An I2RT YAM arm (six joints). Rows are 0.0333 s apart.
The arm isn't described. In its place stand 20 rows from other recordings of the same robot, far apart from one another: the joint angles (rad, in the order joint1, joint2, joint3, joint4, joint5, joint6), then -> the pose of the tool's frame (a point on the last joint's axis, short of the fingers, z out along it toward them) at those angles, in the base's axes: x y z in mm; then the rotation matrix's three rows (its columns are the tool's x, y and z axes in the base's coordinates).
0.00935 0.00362 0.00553 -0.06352 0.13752 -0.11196 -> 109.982, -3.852, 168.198; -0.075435, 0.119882, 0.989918; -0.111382, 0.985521, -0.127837; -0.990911, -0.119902, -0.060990
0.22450 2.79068 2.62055 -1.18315 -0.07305 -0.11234 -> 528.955, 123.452, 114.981; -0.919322, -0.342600, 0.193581; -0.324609, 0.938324, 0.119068; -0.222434, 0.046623, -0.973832
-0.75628 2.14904 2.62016 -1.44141 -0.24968 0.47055 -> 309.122, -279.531, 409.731; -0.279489, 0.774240, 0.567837; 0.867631, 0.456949, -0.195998; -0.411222, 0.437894, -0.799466
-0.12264 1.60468 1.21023 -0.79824 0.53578 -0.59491 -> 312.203, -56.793, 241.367; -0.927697, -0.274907, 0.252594; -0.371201, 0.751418, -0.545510; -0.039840, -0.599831, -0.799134
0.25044 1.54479 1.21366 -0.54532 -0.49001 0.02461 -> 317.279, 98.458, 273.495; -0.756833, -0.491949, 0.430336; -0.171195, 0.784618, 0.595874; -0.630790, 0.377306, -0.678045
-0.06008 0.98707 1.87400 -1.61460 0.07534 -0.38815 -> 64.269, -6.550, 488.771; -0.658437, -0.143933, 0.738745; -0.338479, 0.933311, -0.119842; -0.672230, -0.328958, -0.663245
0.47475 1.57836 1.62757 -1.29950 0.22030 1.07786 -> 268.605, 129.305, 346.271; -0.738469, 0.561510, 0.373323; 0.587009, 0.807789, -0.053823; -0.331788, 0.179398, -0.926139
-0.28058 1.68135 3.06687 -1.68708 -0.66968 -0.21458 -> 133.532, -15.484, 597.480; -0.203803, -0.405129, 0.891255; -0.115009, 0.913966, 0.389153; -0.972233, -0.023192, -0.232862
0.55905 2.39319 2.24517 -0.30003 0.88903 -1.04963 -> 482.231, 269.091, 274.580; -0.407513, -0.189520, 0.893317; -0.899596, 0.251529, -0.357015; -0.157034, -0.949113, -0.272993
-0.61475 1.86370 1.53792 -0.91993 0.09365 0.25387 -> 310.548, -223.326, 240.979; -0.598971, 0.773863, 0.205838; 0.728973, 0.633329, -0.259795; -0.331409, -0.005559, -0.943471
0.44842 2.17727 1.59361 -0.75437 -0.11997 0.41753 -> 388.524, 191.651, 139.078; -0.986133, -0.060632, 0.154483; -0.027678, 0.977921, 0.207136; -0.163631, 0.199988, -0.966038
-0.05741 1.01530 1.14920 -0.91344 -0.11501 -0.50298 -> 193.272, -7.016, 353.099; -0.603074, -0.359745, 0.711959; -0.444984, 0.892474, 0.074027; -0.662036, -0.272166, -0.698308
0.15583 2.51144 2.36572 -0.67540 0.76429 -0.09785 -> 549.476, 61.387, 219.887; -0.754146, 0.281469, 0.593328; -0.189867, 0.771452, -0.607299; -0.628661, -0.570645, -0.528346
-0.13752 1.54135 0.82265 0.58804 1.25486 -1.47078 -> 312.804, -77.450, 250.155; -0.984109, -0.030950, 0.174848; -0.175906, 0.035603, -0.983763; 0.024223, -0.998887, -0.040482
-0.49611 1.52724 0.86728 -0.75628 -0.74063 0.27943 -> 235.059, -99.914, 175.368; -0.763553, 0.489547, 0.421106; 0.644746, 0.541695, 0.539323; 0.035913, 0.683308, -0.729246
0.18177 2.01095 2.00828 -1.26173 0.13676 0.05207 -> 404.714, 69.451, 307.506; -0.943664, -0.089646, 0.318531; -0.121020, 0.989415, -0.080072; -0.307981, -0.114110, -0.944524
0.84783 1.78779 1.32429 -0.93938 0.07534 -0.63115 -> 227.694, 254.011, 207.486; -0.090341, -0.981860, 0.166700; -0.991732, 0.104011, 0.075166; -0.091142, -0.158532, -0.983138
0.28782 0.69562 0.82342 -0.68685 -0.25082 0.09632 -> 136.203, 49.537, 315.887; -0.552055, -0.425619, 0.716997; -0.066272, 0.879584, 0.471106; -0.831170, 0.212560, -0.513785
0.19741 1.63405 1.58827 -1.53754 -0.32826 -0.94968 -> 275.084, 66.726, 318.008; -0.422833, -0.903111, -0.074856; -0.869627, 0.381146, 0.313810; -0.254874, 0.197786, -0.946531
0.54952 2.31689 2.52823 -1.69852 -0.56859 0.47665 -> 360.813, 243.457, 313.792; -0.974592, -0.035232, -0.221201; -0.143520, 0.856421, 0.495929; 0.171968, 0.515075, -0.839717
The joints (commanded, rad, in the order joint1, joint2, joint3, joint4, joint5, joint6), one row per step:
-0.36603, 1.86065, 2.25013, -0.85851, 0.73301, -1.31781
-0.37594, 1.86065, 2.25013, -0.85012, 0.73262, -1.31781
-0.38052, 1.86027, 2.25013, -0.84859, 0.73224, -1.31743
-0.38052, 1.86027, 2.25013, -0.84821, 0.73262, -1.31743
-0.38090, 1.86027, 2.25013, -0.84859, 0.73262, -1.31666
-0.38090, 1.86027, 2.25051, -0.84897, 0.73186, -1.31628
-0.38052, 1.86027, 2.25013, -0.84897, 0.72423, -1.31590
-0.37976, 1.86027, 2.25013, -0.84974, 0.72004, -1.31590
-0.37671, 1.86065, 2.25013, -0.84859, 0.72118, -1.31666
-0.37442, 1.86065, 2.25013, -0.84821, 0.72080, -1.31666
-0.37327, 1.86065, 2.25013, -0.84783, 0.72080, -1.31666
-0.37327, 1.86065, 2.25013, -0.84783, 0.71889, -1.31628
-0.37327, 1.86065, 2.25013, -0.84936, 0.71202, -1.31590
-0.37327, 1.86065, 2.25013, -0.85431, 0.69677, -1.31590
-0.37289, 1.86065, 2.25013, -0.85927, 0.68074, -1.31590
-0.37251, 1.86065, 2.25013, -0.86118, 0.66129, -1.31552
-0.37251, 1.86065, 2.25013, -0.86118, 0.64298, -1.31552
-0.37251, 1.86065, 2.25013, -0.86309, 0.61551, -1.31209
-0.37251, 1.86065, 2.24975, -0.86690, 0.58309, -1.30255
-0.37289, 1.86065, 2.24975, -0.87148, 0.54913, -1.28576
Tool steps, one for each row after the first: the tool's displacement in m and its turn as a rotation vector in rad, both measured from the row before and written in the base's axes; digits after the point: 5 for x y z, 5 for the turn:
-0.00125, -0.00364, 0.00075, -0.00288, -0.00788, -0.00956
-0.00081, -0.00159, 0.00027, -0.00041, -0.00217, -0.00436
0.00000, -0.00001, 0.00004, -0.00030, -0.00029, -0.00034
-0.00008, -0.00013, -0.00003, 0.00043, -0.00032, -0.00063
-0.00003, 0.00003, 0.00007, 0.00045, -0.00046, 0.00056
0.00033, 0.00025, -0.00019, 0.00342, -0.00123, 0.00709
0.00022, 0.00035, -0.00011, 0.00201, 0.00003, 0.00452
0.00065, 0.00099, -0.00002, -0.00104, 0.00013, 0.00228
0.00040, 0.00081, 0.00003, 0.00002, -0.00042, 0.00263
0.00020, 0.00040, 0.00003, -0.00014, -0.00035, 0.00115
0.00006, 0.00003, -0.00002, 0.00093, -0.00063, 0.00159
0.00014, 0.00014, -0.00021, 0.00354, -0.00001, 0.00603
0.00024, 0.00035, -0.00060, 0.00814, 0.00213, 0.01365
0.00031, 0.00051, -0.00061, 0.00853, 0.00199, 0.01469
0.00053, 0.00053, -0.00037, 0.00907, -0.00175, 0.01758
0.00052, 0.00035, -0.00018, 0.00775, -0.00303, 0.01631
0.00068, 0.00058, -0.00044, 0.01391, -0.00555, 0.02320
0.00075, 0.00073, -0.00076, 0.01992, -0.00906, 0.02521
0.00064, 0.00069, -0.00072, 0.02470, -0.01441, 0.02320

